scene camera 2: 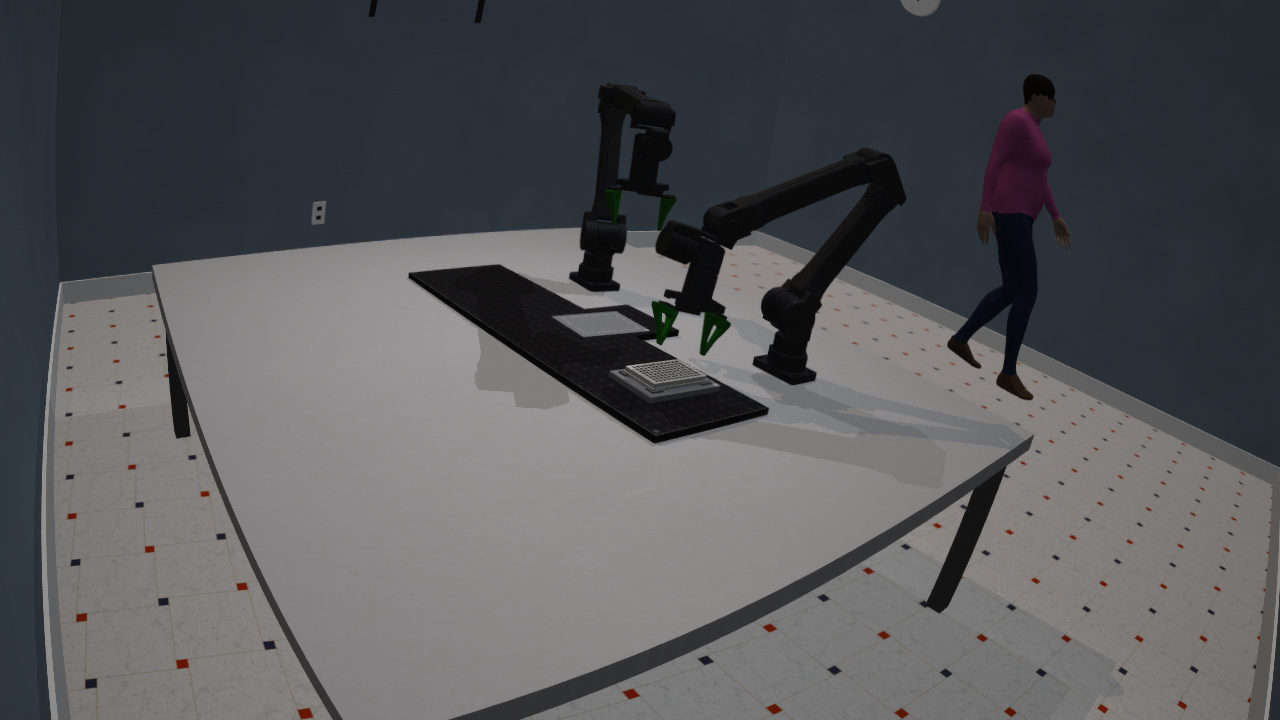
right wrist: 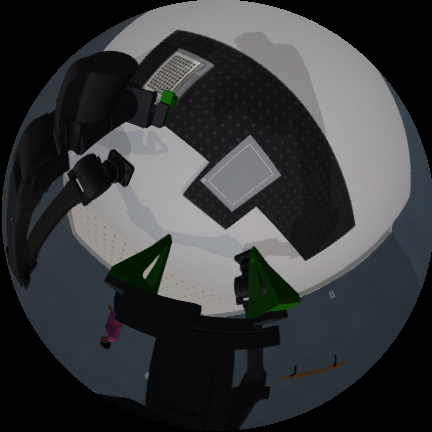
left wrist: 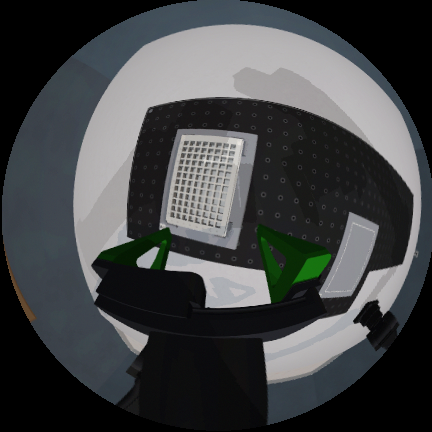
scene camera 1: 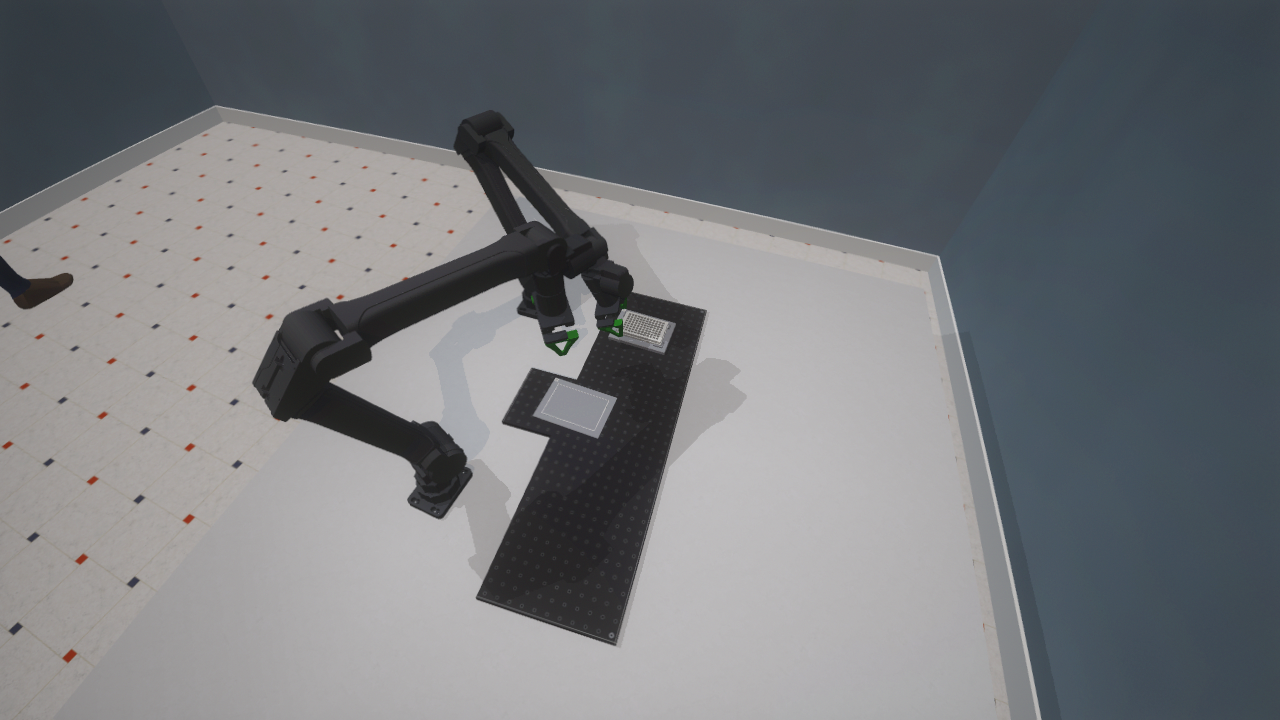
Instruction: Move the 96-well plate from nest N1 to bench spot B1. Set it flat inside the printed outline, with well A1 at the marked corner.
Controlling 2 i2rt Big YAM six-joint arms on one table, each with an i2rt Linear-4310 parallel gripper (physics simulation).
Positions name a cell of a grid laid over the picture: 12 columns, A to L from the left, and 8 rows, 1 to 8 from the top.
Labels:
left gripper: scene camera 2 G4; right wrist E2; left wrist F5; scene camera 1 F4
right gripper: scene camera 2 F3; right wrist F5; scene camera 1 F4; not seen in the left wrist view (out of frame)

